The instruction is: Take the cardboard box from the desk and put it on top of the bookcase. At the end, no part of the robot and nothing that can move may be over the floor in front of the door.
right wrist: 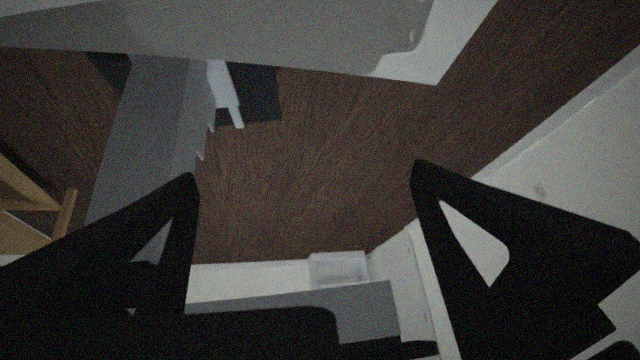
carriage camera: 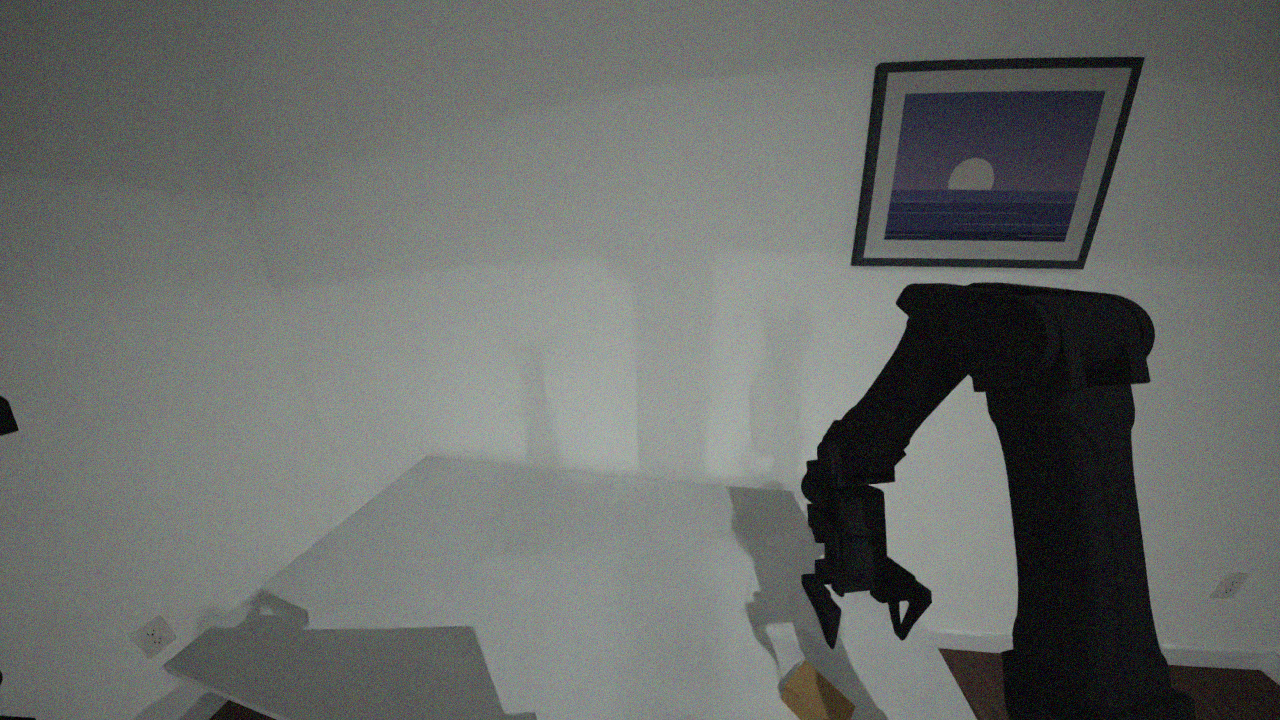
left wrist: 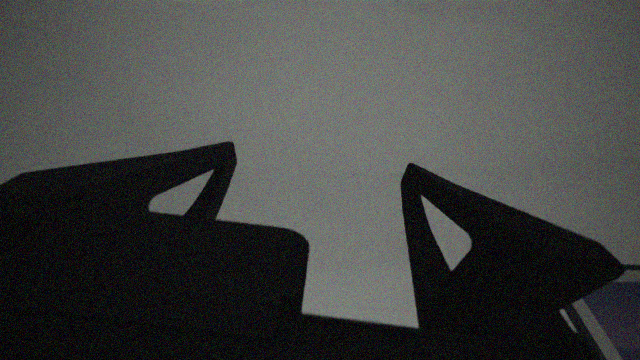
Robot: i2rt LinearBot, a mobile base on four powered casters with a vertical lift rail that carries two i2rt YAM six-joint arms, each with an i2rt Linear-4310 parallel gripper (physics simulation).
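Frame: origin at the left arm's base, x down, y back, z left, level; millimetres.
Seen in the pictures: left gripper, fingertip midpoint: (left wrist: pixel 319 162); right gripper, fingertip midpoint: (right wrist: pixel 306 177) (carriage camera: pixel 865 641).
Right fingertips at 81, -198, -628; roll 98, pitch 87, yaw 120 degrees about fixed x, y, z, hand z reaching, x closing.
Note:
A point is followed by its place in that frame, as x, y, z.
The cardboard box (carriage camera: pixel 814 691) {280, -239, -617} lies on the white desk (carriage camera: pixel 581 573) {331, -547, -203} (right wrist: pixel 250 35) {330, -102, -582}, at the bottom edge of the carriage view, partly cut off. It does not show in the right wrist view. My right gripper (carriage camera: pixel 867 641) {81, -198, -628} (right wrist: pixel 306 177) {81, -198, -628} is open and empty, pointing down; in the carriage view its fingertips appear just above and to the right of the box, apart from it. My left gripper (left wrist: pixel 319 162) {-441, -35, -2} is open and empty, facing the bare wall. I cannot make out the bookcase or the door in these views.
A grey flat panel (carriage camera: pixel 358 671) is at the lower left of the carriage view. A framed sunset picture (carriage camera: pixel 984 165) {-592, -708, -1179} hangs on the wall. In the right wrist view, a wooden piece of furniture (right wrist: pixel 64 215) {845, 1321, 960} stands at the left, near a grey upright panel (right wrist: pixel 145 125) below the desk.

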